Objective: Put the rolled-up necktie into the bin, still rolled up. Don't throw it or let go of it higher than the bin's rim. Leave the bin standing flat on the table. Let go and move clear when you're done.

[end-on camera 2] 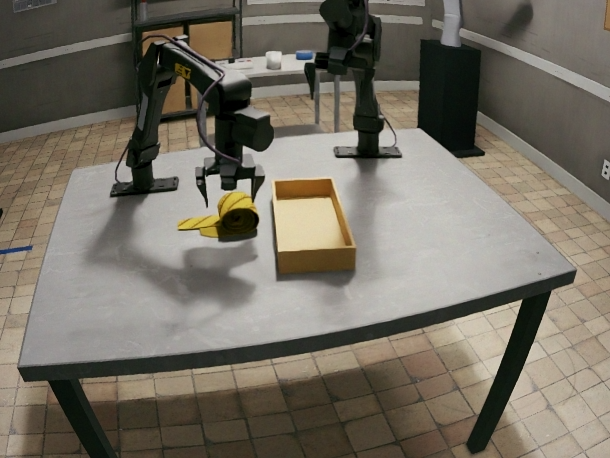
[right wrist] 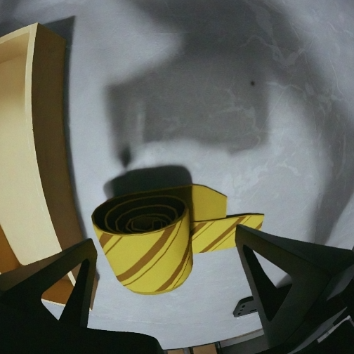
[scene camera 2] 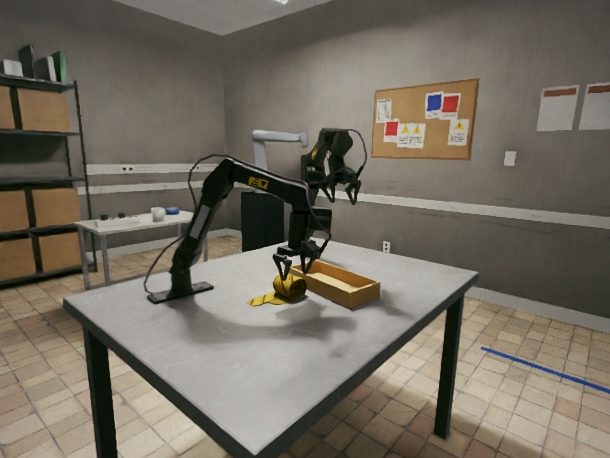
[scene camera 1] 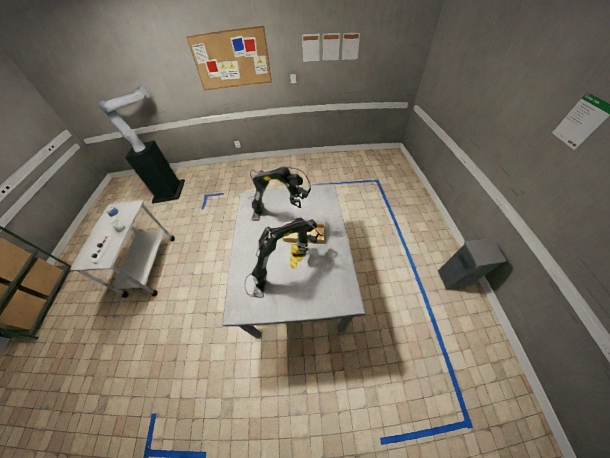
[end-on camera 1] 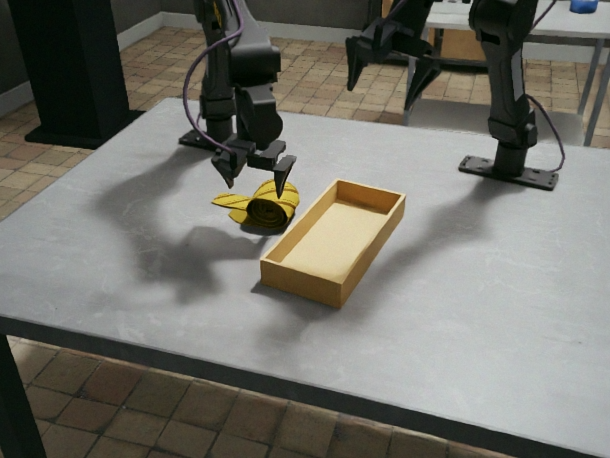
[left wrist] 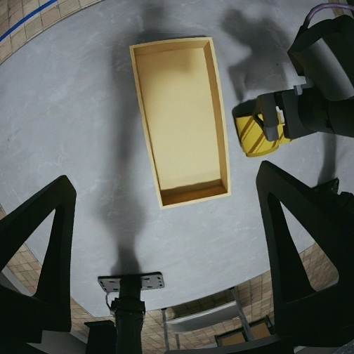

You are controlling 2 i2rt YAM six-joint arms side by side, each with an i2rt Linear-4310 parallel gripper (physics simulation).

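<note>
The rolled yellow striped necktie (scene camera 2: pixel 290 288) (end-on camera 2: pixel 237 212) (right wrist: pixel 145 260) lies on the table with a short flat tail sticking out on one side. The open wooden bin (end-on camera 1: pixel 302 287) (end-on camera 2: pixel 316 261) (left wrist: pixel 226 150) (right wrist: pixel 52 140) stands flat close beside it, and its inside is empty. My right gripper (end-on camera 1: pixel 255 191) (end-on camera 2: pixel 231 202) (right wrist: pixel 163 241) is open, pointing down just above the necktie; in the right wrist view the roll shows between the fingers, nearer the left finger. My left gripper (scene camera 2: pixel 343 202) (end-on camera 1: pixel 379 99) (left wrist: pixel 159 176) is open and empty, high above the table behind the bin.
The grey table (end-on camera 1: pixel 450 325) carries both arm bases. In the left wrist view the right arm reaches in from the right over the necktie. A white cart (scene camera 1: pixel 127 220), a black pedestal (scene camera 1: pixel 155 172) and a grey floor-standing box (scene camera 1: pixel 465 265) stand away from the table.
</note>
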